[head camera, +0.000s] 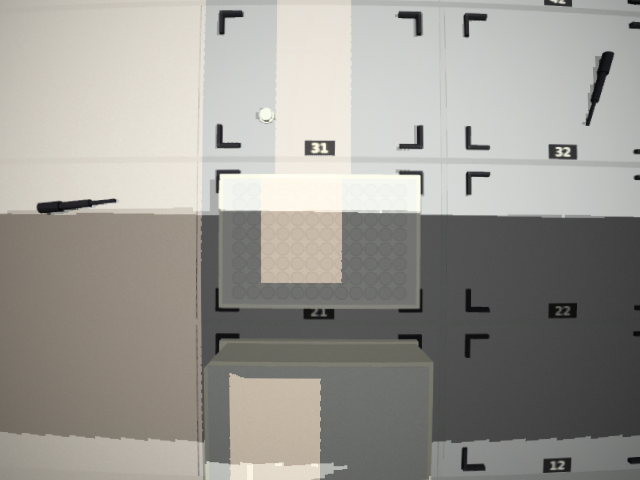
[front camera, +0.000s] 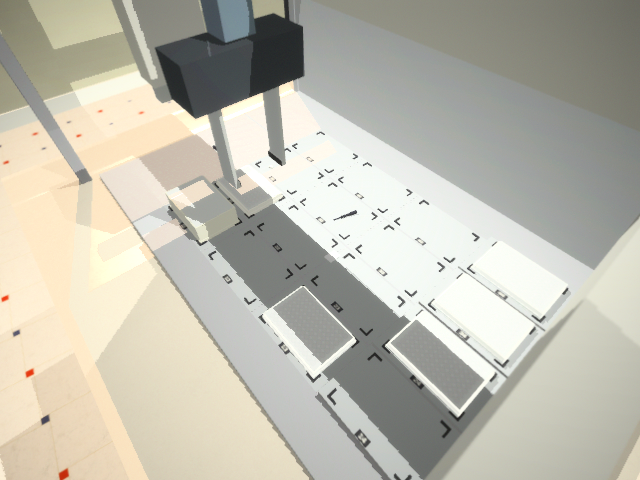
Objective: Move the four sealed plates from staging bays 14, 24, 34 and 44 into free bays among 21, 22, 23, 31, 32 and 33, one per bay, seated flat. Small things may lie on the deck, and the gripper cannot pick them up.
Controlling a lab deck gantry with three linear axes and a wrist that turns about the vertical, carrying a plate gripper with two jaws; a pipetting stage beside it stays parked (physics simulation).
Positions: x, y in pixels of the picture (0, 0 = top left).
Scene:
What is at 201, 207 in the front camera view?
A tall pale box.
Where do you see a bay 31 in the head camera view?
366, 81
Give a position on a bay 22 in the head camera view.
529, 235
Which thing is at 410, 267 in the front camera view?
A bay 33.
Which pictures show the tall pale box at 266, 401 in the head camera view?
The head camera view and the front camera view: all of them.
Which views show my gripper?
The front camera view only.

